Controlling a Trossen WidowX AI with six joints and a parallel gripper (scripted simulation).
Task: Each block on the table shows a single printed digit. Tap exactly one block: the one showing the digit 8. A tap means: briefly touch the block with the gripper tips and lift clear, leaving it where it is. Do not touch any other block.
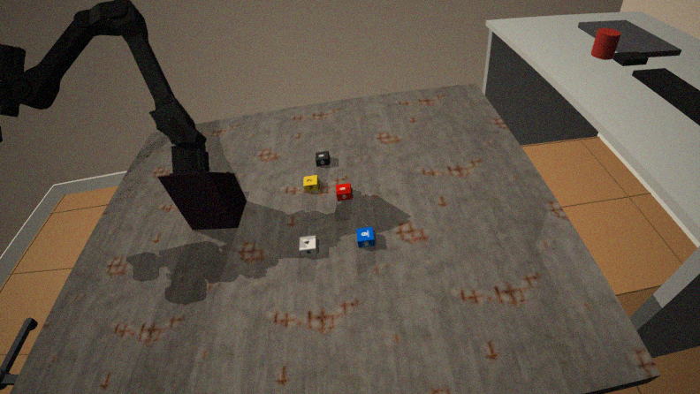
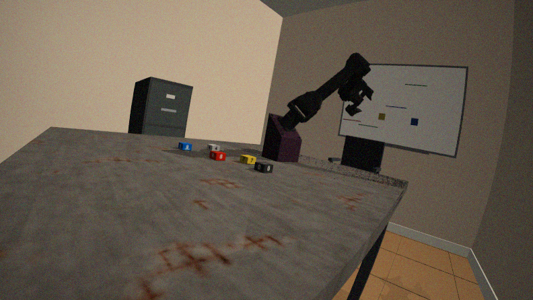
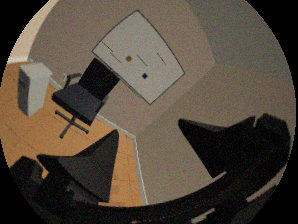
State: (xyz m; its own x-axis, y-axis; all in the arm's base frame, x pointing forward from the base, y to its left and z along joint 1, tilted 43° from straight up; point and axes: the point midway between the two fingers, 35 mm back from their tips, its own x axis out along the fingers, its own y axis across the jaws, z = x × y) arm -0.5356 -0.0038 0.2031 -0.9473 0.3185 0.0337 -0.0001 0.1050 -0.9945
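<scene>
Now: gripper tip 85 cm short of the red block, 13 cm to the left of it and 33 cm above it. The rest, counted from my gripper tip: white block: 77 cm ahead, 27 cm to the right, 33 cm below; yellow block: 78 cm ahead, 9 cm to the right, 33 cm below; black block: 81 cm ahead, 33 cm below.
</scene>
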